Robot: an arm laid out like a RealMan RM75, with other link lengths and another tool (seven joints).
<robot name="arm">
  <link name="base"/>
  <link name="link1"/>
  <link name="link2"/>
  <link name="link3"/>
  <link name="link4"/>
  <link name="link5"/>
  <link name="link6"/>
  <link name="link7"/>
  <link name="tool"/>
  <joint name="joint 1" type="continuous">
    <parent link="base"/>
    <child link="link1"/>
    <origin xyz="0 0 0.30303" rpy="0 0 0"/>
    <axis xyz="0 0 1"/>
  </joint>
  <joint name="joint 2" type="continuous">
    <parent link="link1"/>
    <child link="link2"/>
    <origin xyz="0 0 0" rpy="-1.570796 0 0"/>
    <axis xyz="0 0 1"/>
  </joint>
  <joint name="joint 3" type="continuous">
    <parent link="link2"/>
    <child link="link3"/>
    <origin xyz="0 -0.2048 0" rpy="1.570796 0 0"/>
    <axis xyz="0 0 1"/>
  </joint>
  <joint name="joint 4" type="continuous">
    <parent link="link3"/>
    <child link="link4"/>
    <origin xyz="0 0 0" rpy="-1.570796 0 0"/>
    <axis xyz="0 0 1"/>
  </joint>
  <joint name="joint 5" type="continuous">
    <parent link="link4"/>
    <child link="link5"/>
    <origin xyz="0 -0.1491 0" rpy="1.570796 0 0"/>
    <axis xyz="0 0 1"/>
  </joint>
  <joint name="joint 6" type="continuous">
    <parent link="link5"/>
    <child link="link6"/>
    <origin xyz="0 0 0" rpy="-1.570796 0 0"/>
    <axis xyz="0 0 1"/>
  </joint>
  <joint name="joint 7" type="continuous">
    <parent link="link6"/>
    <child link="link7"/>
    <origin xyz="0 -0.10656 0" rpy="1.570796 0 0"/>
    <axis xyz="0 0 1"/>
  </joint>
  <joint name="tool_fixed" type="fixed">
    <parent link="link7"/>
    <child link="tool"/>
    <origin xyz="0.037 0.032 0.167" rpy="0 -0.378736 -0.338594"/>
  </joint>
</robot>
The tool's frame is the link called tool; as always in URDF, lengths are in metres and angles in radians. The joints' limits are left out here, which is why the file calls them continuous.
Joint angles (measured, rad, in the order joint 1, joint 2, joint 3, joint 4, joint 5, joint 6, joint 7), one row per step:
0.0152 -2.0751 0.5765 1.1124 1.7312 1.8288 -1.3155
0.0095 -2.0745 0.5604 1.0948 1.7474 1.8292 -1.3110
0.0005 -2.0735 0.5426 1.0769 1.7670 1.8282 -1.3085
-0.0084 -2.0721 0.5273 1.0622 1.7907 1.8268 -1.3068
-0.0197 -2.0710 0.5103 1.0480 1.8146 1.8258 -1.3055
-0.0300 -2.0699 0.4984 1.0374 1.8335 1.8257 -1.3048
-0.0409 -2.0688 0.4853 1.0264 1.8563 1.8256 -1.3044
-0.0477 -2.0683 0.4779 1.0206 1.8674 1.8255 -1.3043
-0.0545 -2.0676 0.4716 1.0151 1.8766 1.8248 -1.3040
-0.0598 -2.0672 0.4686 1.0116 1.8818 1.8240 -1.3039
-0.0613 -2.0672 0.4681 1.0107 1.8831 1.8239 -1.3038
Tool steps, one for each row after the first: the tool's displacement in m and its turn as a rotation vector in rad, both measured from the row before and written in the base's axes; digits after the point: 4 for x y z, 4 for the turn. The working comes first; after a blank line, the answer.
Tool pose at each row, in the base's axes (x y z in m, rotation vector in rad; the steps are taken from these numbers as rounded here):
-0.1538 0.2283 0.0901 -2.5142 -1.0961 -0.3898
-0.1572 0.2292 0.0895 -2.5065 -1.1153 -0.3901
-0.1606 0.2308 0.0889 -2.4990 -1.1362 -0.3888
-0.1645 0.2319 0.0871 -2.4952 -1.1574 -0.3798
-0.1677 0.2334 0.0856 -2.4920 -1.1759 -0.3725
-0.1696 0.2344 0.0841 -2.4928 -1.1880 -0.3666
-0.1719 0.2353 0.0821 -2.4942 -1.2030 -0.3577
-0.1728 0.2361 0.0813 -2.4948 -1.2093 -0.3548
-0.1734 0.2371 0.0807 -2.4955 -1.2135 -0.3526
-0.1734 0.2379 0.0803 -2.4970 -1.2146 -0.3518
-0.1732 0.2380 0.0801 -2.4979 -1.2146 -0.3517

-0.0034 0.0009 -0.0006 -0.0014 -0.0037 0.0141
-0.0034 0.0016 -0.0006 -0.0026 -0.0032 0.0153
-0.0039 0.0011 -0.0018 -0.0074 0.0011 0.0151
-0.0032 0.0015 -0.0015 -0.0065 0.0005 0.0130
-0.0019 0.0010 -0.0015 -0.0069 0.0003 0.0075
-0.0023 0.0009 -0.0020 -0.0093 0.0013 0.0093
-0.0009 0.0008 -0.0008 -0.0038 0.0000 0.0038
-0.0006 0.0010 -0.0006 -0.0028 0.0001 0.0024
0.0000 0.0008 -0.0004 -0.0019 -0.0002 0.0001
0.0002 0.0001 -0.0002 -0.0008 -0.0002 -0.0003

